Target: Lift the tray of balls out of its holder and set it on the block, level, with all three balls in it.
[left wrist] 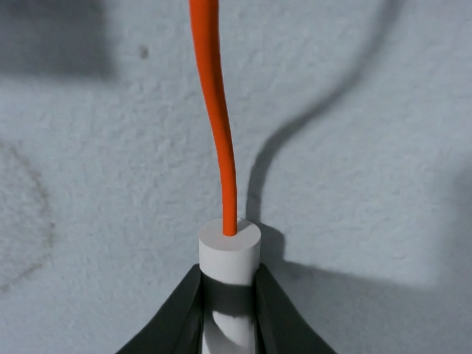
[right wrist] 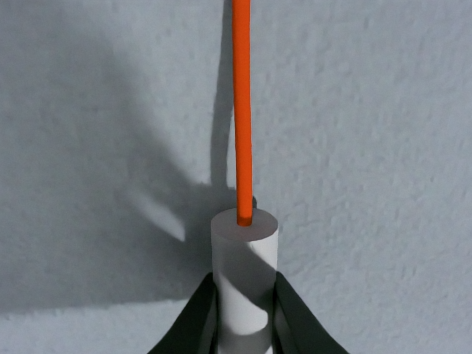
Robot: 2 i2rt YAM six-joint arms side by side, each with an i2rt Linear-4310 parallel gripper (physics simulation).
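Frame: origin at the left arm's base, x back, y right, z up, level; metres.
Seen in the pictures: left gripper, between the fingertips: [left wrist: 229, 278]; right gripper, between the fingertips: [right wrist: 244, 286].
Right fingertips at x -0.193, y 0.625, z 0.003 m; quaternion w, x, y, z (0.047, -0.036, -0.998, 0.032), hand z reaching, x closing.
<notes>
Pixels of each thing's top centre, then the offset from my right fingertips to it. "spot": a spot on its surface instead. Level surfaces: height alone.
- white cylindrical handle, a spot on its surface: [left wrist: 228, 267] spot: dz +0.015, dx -0.046, dy -0.507 m
- orange cord, a spot on its surface: [left wrist: 220, 115] spot: dz +0.020, dx -0.044, dy -0.466 m
- grey-blue textured surface, height of its surface: dz -0.003 m
- small dark spot, a spot on its surface: [left wrist: 144, 51] spot: dz -0.003, dx -0.066, dy -0.453 m
In the left wrist view a white cylindrical handle [left wrist: 228, 267] stands at the bottom centre, with an orange cord [left wrist: 220, 115] running up from its end. My left gripper [left wrist: 229, 278] is shut on this handle, one finger on each side. In the right wrist view another white cylindrical handle [right wrist: 244, 260] has an orange cord [right wrist: 242, 110] running up from its end. My right gripper [right wrist: 244, 286] is shut on that handle, one finger on each side. The tray, the balls, the holder and the block do not show in either wrist view.
A grey-blue textured surface [left wrist: 350, 200] [right wrist: 375, 150] lies behind both handles. Shadows of the cords and grippers fall on it. A faint round stain [left wrist: 45, 210] shows at the left edge of the left wrist view, and a small dark spot [left wrist: 144, 51] near its top.
</notes>
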